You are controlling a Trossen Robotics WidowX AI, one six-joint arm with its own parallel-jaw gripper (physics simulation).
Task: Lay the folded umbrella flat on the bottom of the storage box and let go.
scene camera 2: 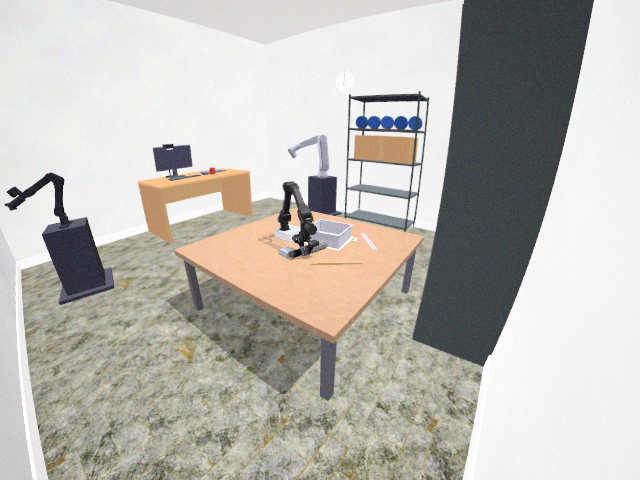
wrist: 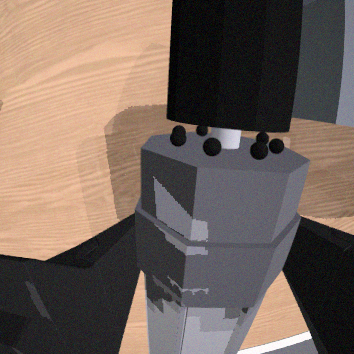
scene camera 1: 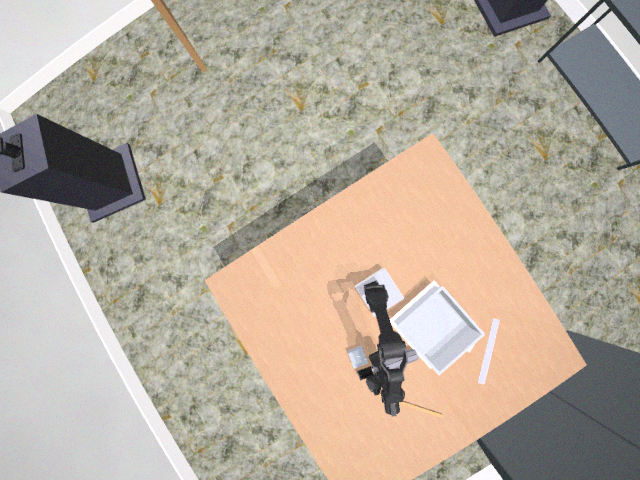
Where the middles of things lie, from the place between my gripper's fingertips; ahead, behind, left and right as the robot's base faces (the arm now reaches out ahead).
Scene:
Now: hand 28 cm to the right of the storage box (scene camera 1: 440, 330), 8 cm past it and 4 cm below it.

